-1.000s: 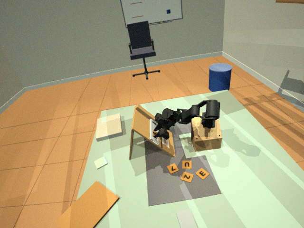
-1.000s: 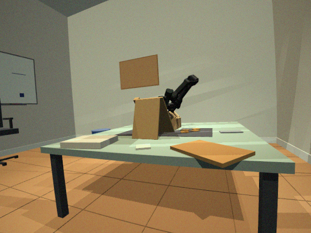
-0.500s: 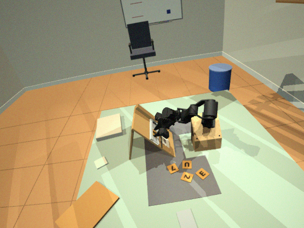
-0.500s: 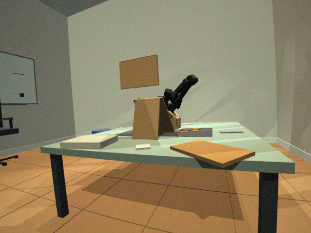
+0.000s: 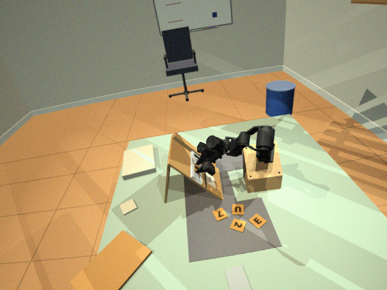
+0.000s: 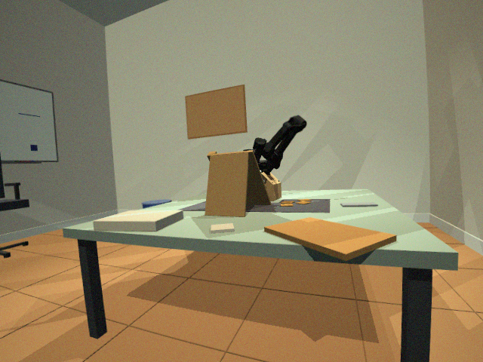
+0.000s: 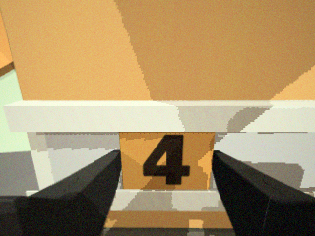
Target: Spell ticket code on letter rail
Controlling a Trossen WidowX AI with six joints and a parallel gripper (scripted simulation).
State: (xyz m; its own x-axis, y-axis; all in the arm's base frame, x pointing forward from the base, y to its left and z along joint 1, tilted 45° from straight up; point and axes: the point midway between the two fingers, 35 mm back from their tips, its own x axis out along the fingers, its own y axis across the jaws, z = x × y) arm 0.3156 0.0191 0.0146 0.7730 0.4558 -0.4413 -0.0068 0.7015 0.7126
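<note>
Right now my gripper tip is 6 cm past the white ticket and 8 cm above it. Round my gripper tip: grey mat 14 cm behind, 1 cm to the right, 16 cm below; grey slab 13 cm behind, 51 cm to the left, 15 cm below; cream box 40 cm ahead, 30 cm to the right, 14 cm below.
</note>
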